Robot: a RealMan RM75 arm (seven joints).
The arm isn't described. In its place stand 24 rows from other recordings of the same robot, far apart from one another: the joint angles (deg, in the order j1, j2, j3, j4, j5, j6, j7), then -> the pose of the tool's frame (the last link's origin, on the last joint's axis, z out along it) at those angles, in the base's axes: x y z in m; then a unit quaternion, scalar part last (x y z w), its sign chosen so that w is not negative.
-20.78 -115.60 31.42 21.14 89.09 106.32 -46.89 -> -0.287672, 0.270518, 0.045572, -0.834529, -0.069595, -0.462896, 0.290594
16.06 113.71 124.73 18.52 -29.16 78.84 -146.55 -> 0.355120, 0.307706, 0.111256, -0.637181, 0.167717, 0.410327, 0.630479
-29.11 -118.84 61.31 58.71 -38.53 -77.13 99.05 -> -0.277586, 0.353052, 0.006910, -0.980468, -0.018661, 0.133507, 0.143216
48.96 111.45 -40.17 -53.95 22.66 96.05 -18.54 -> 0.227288, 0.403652, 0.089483, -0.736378, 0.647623, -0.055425, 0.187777
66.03 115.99 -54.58 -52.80 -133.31 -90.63 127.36 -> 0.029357, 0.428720, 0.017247, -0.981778, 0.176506, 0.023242, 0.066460
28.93 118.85 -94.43 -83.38 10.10 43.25 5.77 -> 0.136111, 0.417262, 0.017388, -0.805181, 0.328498, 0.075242, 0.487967
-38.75 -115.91 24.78 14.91 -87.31 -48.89 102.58 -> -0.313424, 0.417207, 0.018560, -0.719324, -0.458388, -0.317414, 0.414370
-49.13 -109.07 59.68 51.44 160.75 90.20 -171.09 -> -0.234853, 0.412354, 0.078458, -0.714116, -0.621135, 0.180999, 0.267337
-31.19 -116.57 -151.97 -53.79 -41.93 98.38 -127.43 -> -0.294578, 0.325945, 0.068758, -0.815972, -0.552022, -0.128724, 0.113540
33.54 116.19 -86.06 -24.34 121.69 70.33 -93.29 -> 0.208761, 0.353086, -0.056184, -0.860548, 0.350169, 0.359479, 0.087260
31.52 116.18 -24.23 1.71 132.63 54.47 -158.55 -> 0.376871, 0.357335, 0.022992, -0.618545, 0.375635, 0.267136, 0.636349
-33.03 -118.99 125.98 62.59 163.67 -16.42 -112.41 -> -0.057613, 0.361129, -0.104393, -0.746636, 0.462537, -0.050956, 0.475392
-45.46 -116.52 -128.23 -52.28 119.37 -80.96 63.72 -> -0.147718, 0.417739, 0.029161, -0.941090, -0.267288, -0.158713, 0.133107
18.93 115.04 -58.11 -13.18 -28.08 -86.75 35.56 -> 0.330973, 0.306815, 0.085349, -0.643804, 0.164620, 0.474422, 0.577357
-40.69 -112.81 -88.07 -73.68 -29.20 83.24 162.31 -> -0.167399, 0.381689, 0.000145, -0.742034, -0.581543, 0.139508, 0.302871
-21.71 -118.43 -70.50 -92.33 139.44 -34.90 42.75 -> -0.069657, 0.343688, -0.046193, -0.933930, -0.017174, -0.111750, 0.339104
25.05 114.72 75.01 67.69 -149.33 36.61 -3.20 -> 0.218883, 0.381073, -0.049439, -0.838750, 0.396565, 0.006212, 0.373090
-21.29 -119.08 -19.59 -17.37 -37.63 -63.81 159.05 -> -0.282826, 0.254517, -0.120507, -0.864506, -0.237969, -0.306633, 0.319337
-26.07 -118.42 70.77 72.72 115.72 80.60 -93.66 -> -0.177248, 0.348782, 0.010630, -0.986585, -0.018926, -0.070723, 0.145909
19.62 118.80 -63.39 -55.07 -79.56 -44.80 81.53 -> 0.265079, 0.394873, 0.064731, -0.806514, 0.255209, 0.269548, 0.460161
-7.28 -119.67 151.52 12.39 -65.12 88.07 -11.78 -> -0.354557, 0.211579, -0.009943, -0.626630, -0.254760, -0.372897, 0.635122
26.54 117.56 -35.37 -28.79 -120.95 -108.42 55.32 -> 0.274839, 0.255484, -0.007676, -0.950472, 0.072462, 0.301588, 0.019935
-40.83 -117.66 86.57 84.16 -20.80 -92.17 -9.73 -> -0.135401, 0.371429, 0.014754, -0.781913, -0.513620, 0.152422, 0.318707
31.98 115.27 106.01 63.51 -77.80 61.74 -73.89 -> 0.105110, 0.401624, 0.045810, -0.884278, 0.196312, 0.380039, 0.187308
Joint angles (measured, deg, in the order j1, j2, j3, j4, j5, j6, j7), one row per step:
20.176, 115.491, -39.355, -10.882, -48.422, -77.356, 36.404
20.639, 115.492, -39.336, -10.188, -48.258, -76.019, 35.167
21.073, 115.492, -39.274, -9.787, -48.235, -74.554, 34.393
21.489, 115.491, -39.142, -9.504, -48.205, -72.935, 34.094
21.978, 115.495, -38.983, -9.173, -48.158, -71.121, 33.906
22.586, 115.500, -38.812, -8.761, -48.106, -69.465, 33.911
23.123, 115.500, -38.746, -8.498, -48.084, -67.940, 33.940
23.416, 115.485, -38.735, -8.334, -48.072, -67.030, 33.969
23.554, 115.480, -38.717, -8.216, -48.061, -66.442, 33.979
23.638, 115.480, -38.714, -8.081, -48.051, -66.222, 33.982
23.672, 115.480, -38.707, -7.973, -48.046, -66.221, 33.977
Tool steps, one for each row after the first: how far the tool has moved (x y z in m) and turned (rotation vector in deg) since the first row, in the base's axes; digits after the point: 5 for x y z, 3 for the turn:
0.00188, 0.00229, -0.00319, -0.328, -0.769, -1.277
0.00367, 0.00494, -0.00564, -0.760, -1.339, -2.497
0.00582, 0.00769, -0.00760, -1.234, -1.509, -3.837
0.00811, 0.01077, -0.00987, -1.802, -1.535, -5.326
0.00948, 0.01426, -0.01234, -2.400, -1.310, -6.596
0.01053, 0.01752, -0.01444, -2.988, -1.206, -7.673
0.01132, 0.01925, -0.01568, -3.364, -1.157, -8.335
0.01214, 0.01999, -0.01654, -3.605, -1.115, -8.826
0.01239, 0.02026, -0.01724, -3.750, -1.046, -9.026
0.01238, 0.02023, -0.01765, -3.806, -0.984, -9.056

